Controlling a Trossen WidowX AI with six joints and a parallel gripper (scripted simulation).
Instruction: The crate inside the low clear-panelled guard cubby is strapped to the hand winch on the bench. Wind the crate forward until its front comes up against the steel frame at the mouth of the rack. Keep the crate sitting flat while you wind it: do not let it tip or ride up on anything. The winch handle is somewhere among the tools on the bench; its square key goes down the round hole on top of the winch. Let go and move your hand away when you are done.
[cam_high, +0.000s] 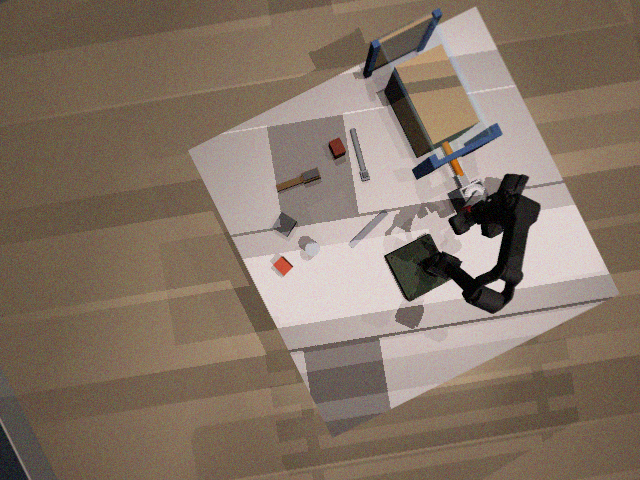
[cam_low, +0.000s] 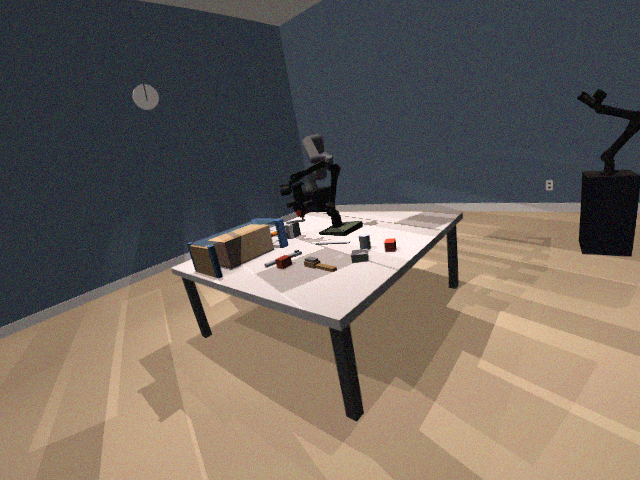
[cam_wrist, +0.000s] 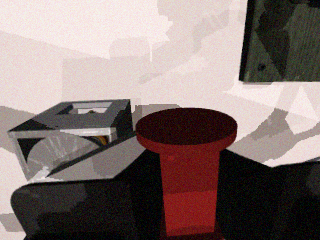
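Right now my gripper tip is 200 mm short of the blue frame, 100 mm to the left of it and 10 mm above it. Also, from my gripper tip: winch handle: 30 mm to the right, 10 mm below, 10 mm ahead; red knob: 20 mm above; grey winch: 100 mm to the right, 80 mm below, 20 mm ahead.
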